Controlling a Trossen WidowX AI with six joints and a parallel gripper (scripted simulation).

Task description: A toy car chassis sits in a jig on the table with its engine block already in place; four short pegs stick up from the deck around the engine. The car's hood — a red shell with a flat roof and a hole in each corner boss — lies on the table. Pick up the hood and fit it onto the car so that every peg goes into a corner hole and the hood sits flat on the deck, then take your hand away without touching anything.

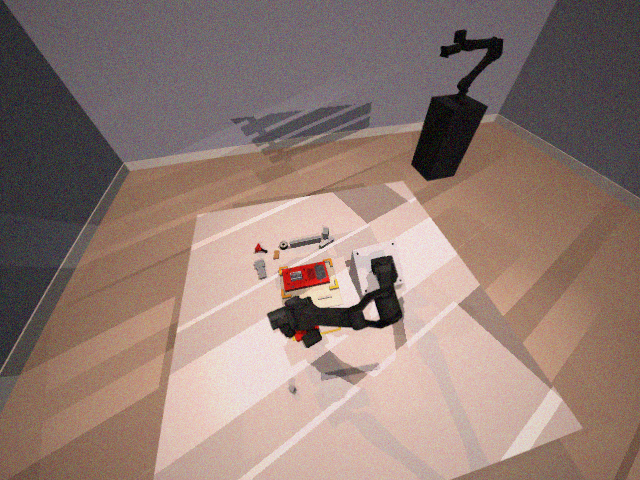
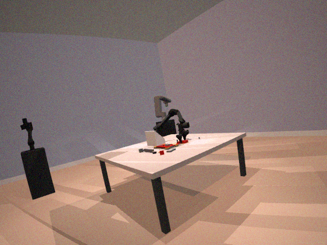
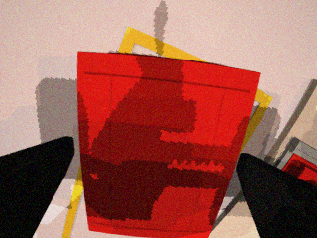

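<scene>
The grey engine block lies 22 cm to the right of my gripper tip, 2 cm behind it and 1 cm above it. Round my gripper tip: grey strip (19 cm to the left, 12 cm behind, 1 cm below); red hood (1 cm above).
</scene>
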